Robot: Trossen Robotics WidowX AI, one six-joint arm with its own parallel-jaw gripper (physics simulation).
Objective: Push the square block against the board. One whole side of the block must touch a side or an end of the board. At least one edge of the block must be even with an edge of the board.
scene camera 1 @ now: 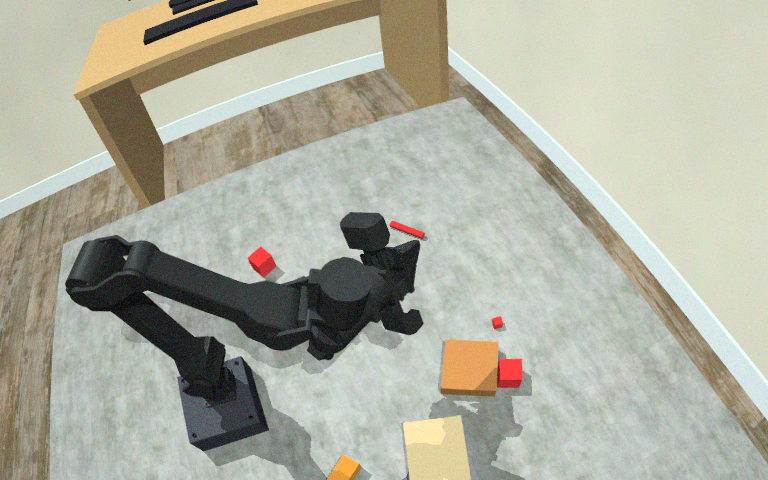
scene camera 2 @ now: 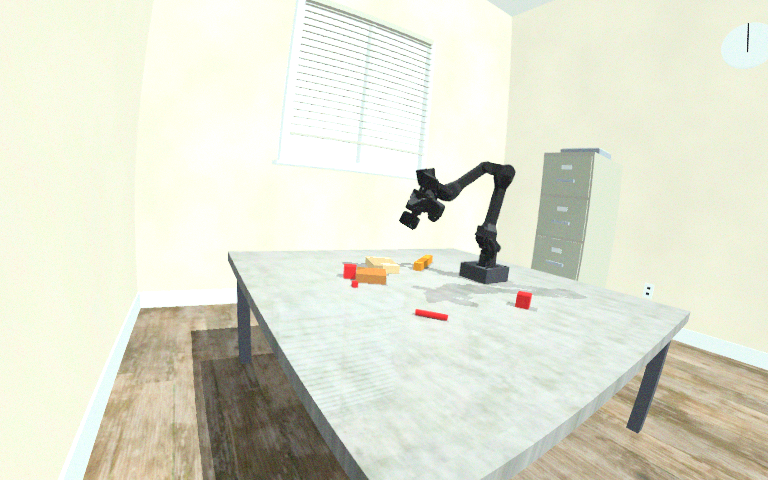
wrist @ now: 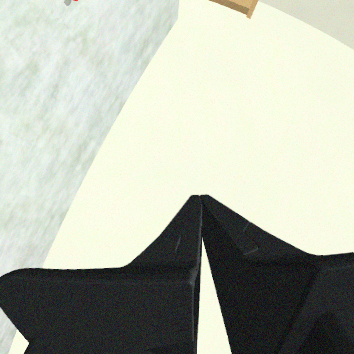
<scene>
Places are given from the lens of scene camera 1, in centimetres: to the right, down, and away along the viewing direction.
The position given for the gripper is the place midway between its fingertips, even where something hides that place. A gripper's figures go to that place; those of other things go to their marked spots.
gripper (scene camera 1: pixel 417 242): 5, 0, 68
pale tan board (scene camera 1: pixel 441 441): 10, 33, 70
square block (scene camera 1: pixel 470 368): 15, 23, 78
</scene>
